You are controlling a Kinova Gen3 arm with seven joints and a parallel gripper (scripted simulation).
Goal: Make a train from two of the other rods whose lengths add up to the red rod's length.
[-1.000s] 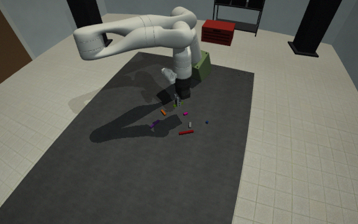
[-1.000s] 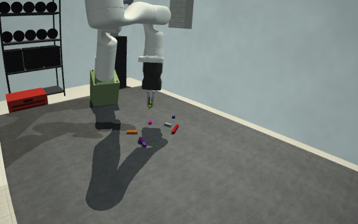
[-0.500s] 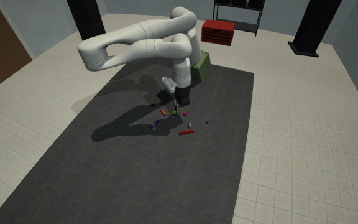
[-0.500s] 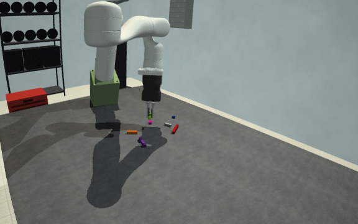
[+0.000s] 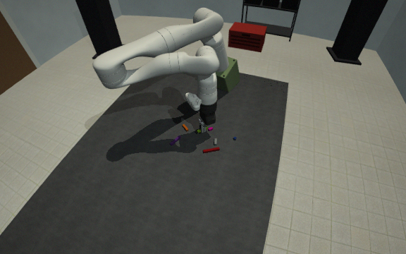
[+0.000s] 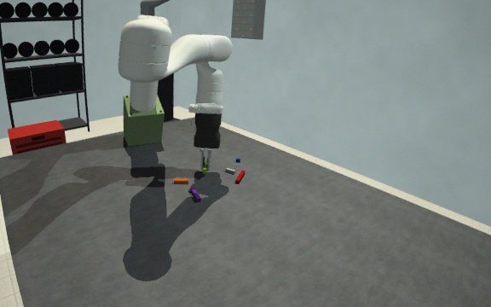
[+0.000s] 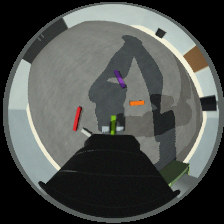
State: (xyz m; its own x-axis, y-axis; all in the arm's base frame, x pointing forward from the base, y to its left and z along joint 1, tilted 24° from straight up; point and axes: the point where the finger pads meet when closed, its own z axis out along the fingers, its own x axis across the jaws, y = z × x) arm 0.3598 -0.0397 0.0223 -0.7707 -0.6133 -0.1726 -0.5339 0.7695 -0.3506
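The magenta rod is 30 mm to the left of my hand, 30 mm below it and 30 mm behind it. The rest, counted from my hand: lime rod: 10 mm below; then grey rod: 60 mm to the left, 50 mm ahead, 30 mm below; then orange rod: 90 mm to the right, 30 mm below, 20 mm behind.
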